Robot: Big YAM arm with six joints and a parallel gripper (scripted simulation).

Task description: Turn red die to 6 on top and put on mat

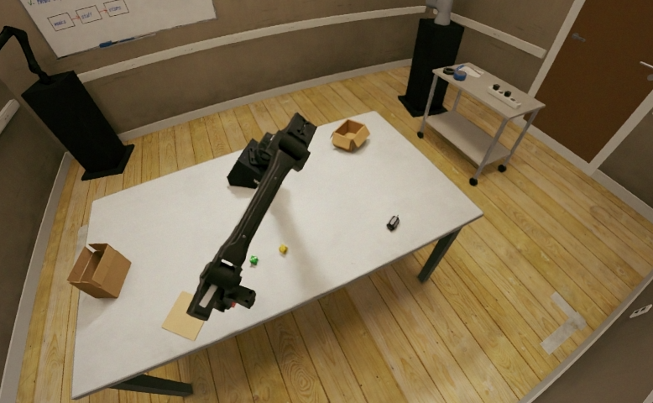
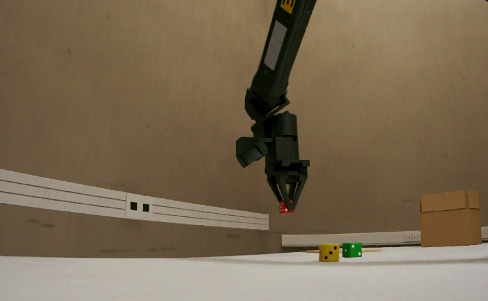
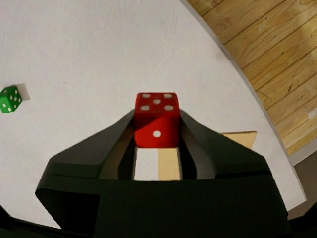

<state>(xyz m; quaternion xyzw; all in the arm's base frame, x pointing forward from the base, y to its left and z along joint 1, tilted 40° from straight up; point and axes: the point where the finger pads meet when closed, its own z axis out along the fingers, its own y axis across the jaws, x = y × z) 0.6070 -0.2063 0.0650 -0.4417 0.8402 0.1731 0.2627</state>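
The tan mat lies 20 mm behind my hand, 190 mm to the right of it and 100 mm below it. The rest, counted from my hand: yellow die (210 mm behind, 180 mm to the left, 90 mm below); red die (right at my hand); green die (180 mm behind, 60 mm to the left, 90 mm below).
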